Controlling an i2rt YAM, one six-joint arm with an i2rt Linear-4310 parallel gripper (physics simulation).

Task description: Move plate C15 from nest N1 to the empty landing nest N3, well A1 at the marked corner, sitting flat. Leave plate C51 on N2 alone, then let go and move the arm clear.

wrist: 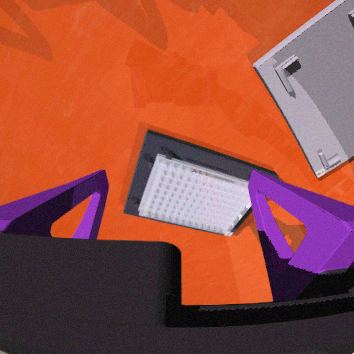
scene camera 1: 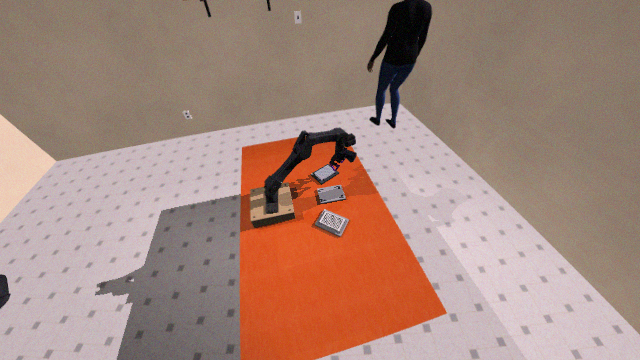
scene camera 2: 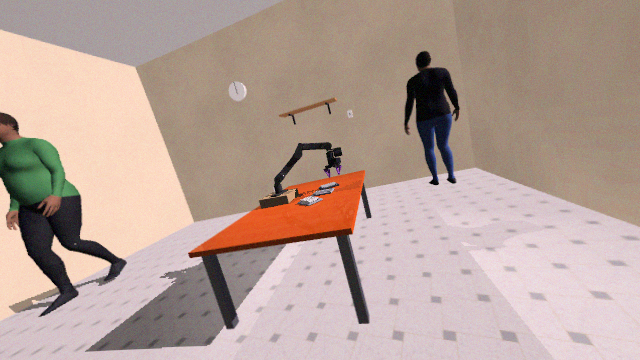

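Observation:
Plate C15 [scene camera 1: 325,173] [scene camera 2: 328,185] [wrist: 195,195], pale with a grid of wells, sits on dark nest N1 [wrist: 141,180] at the far end of the row. Its label is too blurred to read. My gripper [scene camera 1: 334,166] [scene camera 2: 333,173] [wrist: 178,177] is open and empty above it; in the wrist view the right fingertip overlaps the nest's right end and the left one is off to the left. The light grey landing nest N3 [scene camera 1: 331,194] [scene camera 2: 324,191] [wrist: 320,100] is empty, with raised corner brackets. Plate C51 [scene camera 1: 332,221] [scene camera 2: 310,200] sits on N2 at the near end.
The arm's wooden base block [scene camera 1: 272,206] [scene camera 2: 278,199] stands on the orange table [scene camera 1: 320,290] [scene camera 2: 280,225], left of the nests. A person in black [scene camera 1: 407,35] [scene camera 2: 432,95] stands beyond the table. A person in green [scene camera 2: 37,165] is at the left in scene camera 2.

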